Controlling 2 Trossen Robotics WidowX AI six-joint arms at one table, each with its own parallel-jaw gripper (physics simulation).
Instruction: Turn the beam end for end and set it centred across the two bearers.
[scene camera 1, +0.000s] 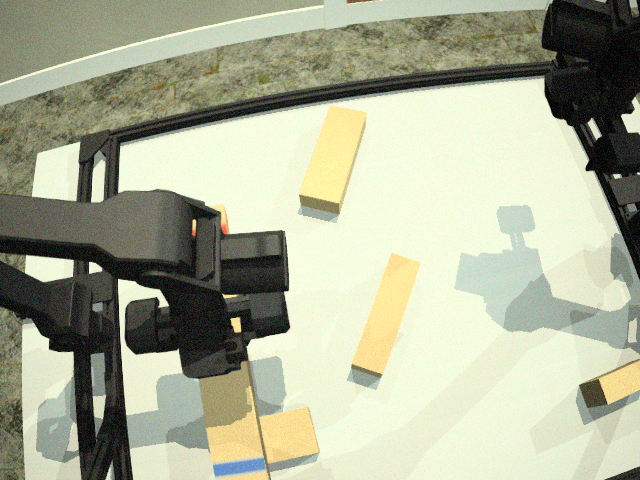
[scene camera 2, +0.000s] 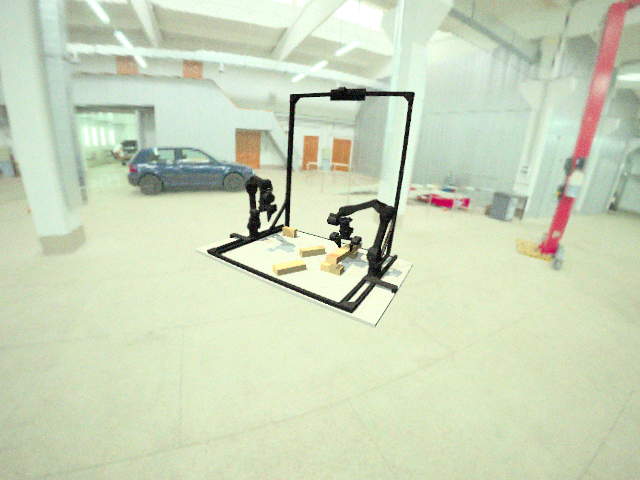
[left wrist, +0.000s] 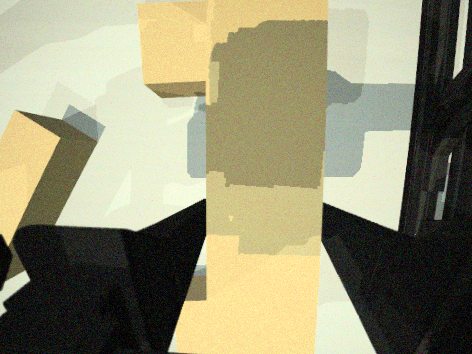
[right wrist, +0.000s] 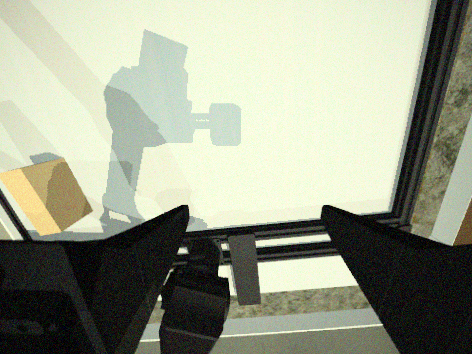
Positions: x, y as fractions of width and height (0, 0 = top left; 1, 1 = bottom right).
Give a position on a long beam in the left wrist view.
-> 0.56, 0.21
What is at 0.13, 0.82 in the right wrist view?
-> The right gripper.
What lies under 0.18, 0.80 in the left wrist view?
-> The left gripper.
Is the right gripper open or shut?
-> Open.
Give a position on a long beam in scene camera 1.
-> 0.37, 0.90
